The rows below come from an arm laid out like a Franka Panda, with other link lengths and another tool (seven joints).
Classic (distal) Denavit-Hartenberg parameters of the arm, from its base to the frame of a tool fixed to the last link. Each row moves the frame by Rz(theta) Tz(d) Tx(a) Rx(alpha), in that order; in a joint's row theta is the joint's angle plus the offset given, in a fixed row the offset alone. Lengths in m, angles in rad.
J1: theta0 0; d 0.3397; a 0; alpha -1.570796
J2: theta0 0; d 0; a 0; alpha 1.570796
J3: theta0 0; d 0.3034; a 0.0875; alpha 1.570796
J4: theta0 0; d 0; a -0.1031; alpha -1.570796
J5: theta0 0; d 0.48; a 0; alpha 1.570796
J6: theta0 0; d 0; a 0.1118; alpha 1.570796
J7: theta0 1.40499; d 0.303; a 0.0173; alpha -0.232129
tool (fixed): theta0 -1.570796; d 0.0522; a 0; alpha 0
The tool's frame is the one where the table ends.
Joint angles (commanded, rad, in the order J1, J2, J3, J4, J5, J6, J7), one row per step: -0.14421, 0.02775, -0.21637, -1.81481, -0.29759, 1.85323, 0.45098; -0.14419, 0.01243, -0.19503, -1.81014, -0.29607, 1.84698, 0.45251; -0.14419, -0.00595, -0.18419, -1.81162, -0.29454, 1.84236, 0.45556; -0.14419, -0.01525, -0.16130, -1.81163, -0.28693, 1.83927, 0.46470; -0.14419, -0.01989, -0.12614, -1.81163, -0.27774, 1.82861, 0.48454; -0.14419, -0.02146, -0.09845, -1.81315, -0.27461, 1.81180, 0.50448; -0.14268, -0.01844, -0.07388, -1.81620, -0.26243, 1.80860, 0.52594; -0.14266, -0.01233, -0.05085, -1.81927, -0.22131, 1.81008, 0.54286; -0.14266, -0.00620, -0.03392, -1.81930, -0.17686, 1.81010, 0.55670; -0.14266, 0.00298, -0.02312, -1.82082, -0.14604, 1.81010, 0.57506; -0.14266, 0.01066, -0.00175, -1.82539, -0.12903, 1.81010, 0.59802; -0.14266, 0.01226, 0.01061, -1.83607, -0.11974, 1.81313, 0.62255; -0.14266, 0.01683, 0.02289, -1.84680, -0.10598, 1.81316, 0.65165; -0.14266, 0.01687, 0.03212, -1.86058, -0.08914, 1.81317, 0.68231; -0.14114, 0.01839, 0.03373, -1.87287, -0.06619, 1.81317, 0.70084
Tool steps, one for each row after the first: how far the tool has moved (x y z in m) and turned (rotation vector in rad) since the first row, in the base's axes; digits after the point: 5 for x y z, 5 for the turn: 0.00753, 0.01330, 0.01196, -0.00050, -0.01477, 0.01773; 0.00988, 0.02083, 0.02252, -0.00032, -0.02862, 0.02396; 0.01676, 0.03757, 0.02759, 0.00555, -0.03981, 0.03539; 0.02385, 0.06324, 0.02871, 0.01474, -0.04231, 0.04637; 0.02494, 0.08287, 0.02690, 0.02009, -0.03251, 0.04952; 0.02954, 0.10390, 0.02161, 0.03210, -0.03187, 0.05113; 0.03550, 0.13181, 0.01231, 0.07147, -0.03727, 0.04806; 0.04015, 0.15687, 0.00495, 0.11395, -0.04302, 0.04025; 0.04196, 0.17407, -0.00400, 0.14407, -0.04180, 0.02457; 0.04349, 0.19414, -0.01272, 0.16134, -0.03585, 0.01801; 0.04222, 0.20611, -0.02017, 0.17041, -0.03200, 0.00335; 0.03939, 0.21961, -0.02995, 0.18377, -0.02334, -0.01820; 0.03517, 0.23217, -0.03841, 0.19906, -0.01645, -0.04537; 0.03078, 0.24244, -0.04698, 0.22048, -0.00811, -0.06888
